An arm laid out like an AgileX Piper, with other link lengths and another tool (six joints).
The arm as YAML. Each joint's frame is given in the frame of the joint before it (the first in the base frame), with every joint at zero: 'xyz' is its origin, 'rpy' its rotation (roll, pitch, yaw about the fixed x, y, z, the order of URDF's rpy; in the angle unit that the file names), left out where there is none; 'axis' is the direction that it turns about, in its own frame. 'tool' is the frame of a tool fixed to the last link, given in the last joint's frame.
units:
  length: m
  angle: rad
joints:
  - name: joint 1
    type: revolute
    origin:
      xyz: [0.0, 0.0, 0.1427]
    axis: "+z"
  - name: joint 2
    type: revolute
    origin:
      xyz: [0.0, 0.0, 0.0]
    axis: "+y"
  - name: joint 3
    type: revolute
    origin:
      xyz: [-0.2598, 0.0, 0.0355]
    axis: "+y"
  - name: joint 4
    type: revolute
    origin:
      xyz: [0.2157, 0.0, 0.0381]
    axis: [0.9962, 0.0, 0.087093]
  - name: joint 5
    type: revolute
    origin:
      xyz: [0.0, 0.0, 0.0]
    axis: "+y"
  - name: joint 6
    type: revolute
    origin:
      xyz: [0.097, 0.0, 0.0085]
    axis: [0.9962, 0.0, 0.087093]
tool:
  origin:
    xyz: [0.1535, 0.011, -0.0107]
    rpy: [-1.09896, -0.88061, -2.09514]
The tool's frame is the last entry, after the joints.
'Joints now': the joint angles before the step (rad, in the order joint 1, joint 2, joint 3, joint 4, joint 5, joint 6). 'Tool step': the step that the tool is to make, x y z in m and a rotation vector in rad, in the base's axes. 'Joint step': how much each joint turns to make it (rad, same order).
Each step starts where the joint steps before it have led.
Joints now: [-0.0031, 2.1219, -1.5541, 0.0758, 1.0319, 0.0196]
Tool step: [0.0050, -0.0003, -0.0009, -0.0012, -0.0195, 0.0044]
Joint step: [0.0001, 0.0021, -0.0002, 0.0000, -0.0211, -0.0058]
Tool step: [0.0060, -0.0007, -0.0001, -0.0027, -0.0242, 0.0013]
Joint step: [-0.0001, 0.0000, 0.0000, -0.0018, -0.0242, -0.0022]
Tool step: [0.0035, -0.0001, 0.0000, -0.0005, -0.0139, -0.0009]
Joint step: [0.0001, 0.0001, 0.0000, 0.0000, -0.0141, 0.0000]
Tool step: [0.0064, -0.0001, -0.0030, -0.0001, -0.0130, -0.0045]
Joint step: [-0.0001, 0.0160, -0.0139, 0.0000, -0.0153, 0.0034]
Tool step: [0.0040, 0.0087, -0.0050, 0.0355, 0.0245, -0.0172]
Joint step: [0.0000, 0.0448, -0.0540, 0.0380, 0.0337, 0.0025]
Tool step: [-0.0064, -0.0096, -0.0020, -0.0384, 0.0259, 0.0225]
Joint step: [-0.0001, 0.0041, -0.0037, -0.0444, 0.0256, -0.0002]
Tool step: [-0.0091, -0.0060, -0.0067, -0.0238, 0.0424, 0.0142]
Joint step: [0.0002, 0.0171, -0.0002, -0.0278, 0.0254, 0.0001]
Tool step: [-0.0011, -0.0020, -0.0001, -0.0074, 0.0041, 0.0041]
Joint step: [-0.0002, 0.0000, 0.0000, -0.0085, 0.0040, -0.0002]
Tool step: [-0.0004, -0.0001, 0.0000, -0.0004, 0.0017, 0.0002]
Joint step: [0.0000, 0.0001, -0.0002, -0.0005, 0.0017, 0.0001]
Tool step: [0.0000, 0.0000, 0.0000, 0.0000, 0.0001, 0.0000]
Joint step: [0.0000, 0.0001, -0.0002, 0.0000, 0.0002, 0.0000]
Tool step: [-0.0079, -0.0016, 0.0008, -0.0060, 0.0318, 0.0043]
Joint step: [0.0000, 0.0000, -0.0013, -0.0074, 0.0331, -0.0001]
